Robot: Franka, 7 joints.
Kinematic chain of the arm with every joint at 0, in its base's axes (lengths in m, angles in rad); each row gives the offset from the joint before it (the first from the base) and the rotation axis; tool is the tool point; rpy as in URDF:
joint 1: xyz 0 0 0.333 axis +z
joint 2: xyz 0 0 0 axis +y
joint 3: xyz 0 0 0.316 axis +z
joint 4: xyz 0.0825 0 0 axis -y
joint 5: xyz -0.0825 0 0.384 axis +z
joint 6: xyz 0 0 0 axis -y
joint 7: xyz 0.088 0 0 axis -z
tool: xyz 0 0 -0.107 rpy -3.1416 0 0
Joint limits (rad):
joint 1: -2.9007..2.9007
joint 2: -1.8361..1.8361
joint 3: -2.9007..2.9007
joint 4: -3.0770..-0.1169
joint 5: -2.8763..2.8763
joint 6: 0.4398..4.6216
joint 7: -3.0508..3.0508
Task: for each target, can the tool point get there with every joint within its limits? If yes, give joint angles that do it. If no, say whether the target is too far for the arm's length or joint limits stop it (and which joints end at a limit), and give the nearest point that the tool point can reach.
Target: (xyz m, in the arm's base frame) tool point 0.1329 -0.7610 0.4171
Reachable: yes | joints 1.6968 -1.3452 -2.0838 -0.4527 0.4641 3.8630 1.5681
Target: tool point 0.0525 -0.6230 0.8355
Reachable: yes | joints -0.8434 0.4002 -0.8006 -0.9465 -1.2680 1.8865 1.8681
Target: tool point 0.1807 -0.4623 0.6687
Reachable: yes | joints 0.6784 0.5675 -2.3293 -2.0206 1.7688 1.5908 1.7271
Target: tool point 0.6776 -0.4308 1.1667
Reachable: no: too far | nearest point 0.5022 -0.3193 0.9509 | short by 0.300 m
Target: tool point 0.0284 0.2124 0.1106
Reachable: yes | joints -0.6998 1.3413 0.6603 -2.8449 0.4677 2.0242 -0.0609
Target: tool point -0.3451 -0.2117 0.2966
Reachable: yes | joints -1.1665 -0.5114 -1.4319 -2.4399 -0.2650 1.7925 1.4704
